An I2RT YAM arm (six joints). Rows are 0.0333 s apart.
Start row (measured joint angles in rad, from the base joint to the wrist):
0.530, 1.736, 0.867, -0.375, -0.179, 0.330
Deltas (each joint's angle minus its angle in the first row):
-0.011, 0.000, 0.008, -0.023, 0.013, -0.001
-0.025, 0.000, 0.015, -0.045, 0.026, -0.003
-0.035, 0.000, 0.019, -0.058, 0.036, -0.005
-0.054, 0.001, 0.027, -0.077, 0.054, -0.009
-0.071, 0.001, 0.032, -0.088, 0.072, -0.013
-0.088, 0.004, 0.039, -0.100, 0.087, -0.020
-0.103, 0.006, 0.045, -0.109, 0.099, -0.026
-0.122, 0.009, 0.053, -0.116, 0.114, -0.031
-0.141, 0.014, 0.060, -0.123, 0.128, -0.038
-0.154, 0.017, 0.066, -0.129, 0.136, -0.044
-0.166, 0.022, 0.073, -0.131, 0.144, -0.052
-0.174, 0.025, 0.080, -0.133, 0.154, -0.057
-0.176, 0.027, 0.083, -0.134, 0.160, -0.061
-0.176, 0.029, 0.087, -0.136, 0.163, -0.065
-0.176, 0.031, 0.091, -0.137, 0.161, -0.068
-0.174, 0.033, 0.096, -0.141, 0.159, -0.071
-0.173, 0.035, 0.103, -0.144, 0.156, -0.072
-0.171, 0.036, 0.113, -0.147, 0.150, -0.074
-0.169, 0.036, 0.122, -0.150, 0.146, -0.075
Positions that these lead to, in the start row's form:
0.519, 1.736, 0.875, -0.398, -0.166, 0.329
0.505, 1.736, 0.882, -0.420, -0.153, 0.327
0.495, 1.736, 0.886, -0.433, -0.143, 0.325
0.476, 1.737, 0.894, -0.452, -0.125, 0.321
0.459, 1.737, 0.899, -0.463, -0.107, 0.317
0.442, 1.740, 0.906, -0.475, -0.092, 0.310
0.427, 1.742, 0.912, -0.484, -0.080, 0.304
0.408, 1.745, 0.920, -0.491, -0.065, 0.299
0.389, 1.750, 0.927, -0.498, -0.051, 0.292
0.376, 1.753, 0.933, -0.504, -0.043, 0.286
0.364, 1.758, 0.940, -0.506, -0.035, 0.278
0.356, 1.761, 0.947, -0.508, -0.025, 0.273
0.354, 1.763, 0.950, -0.509, -0.019, 0.269
0.354, 1.765, 0.954, -0.511, -0.016, 0.265
0.354, 1.767, 0.958, -0.512, -0.018, 0.262
0.356, 1.769, 0.963, -0.516, -0.020, 0.259
0.357, 1.771, 0.970, -0.519, -0.023, 0.258
0.359, 1.772, 0.980, -0.522, -0.029, 0.256
0.361, 1.772, 0.989, -0.525, -0.033, 0.255

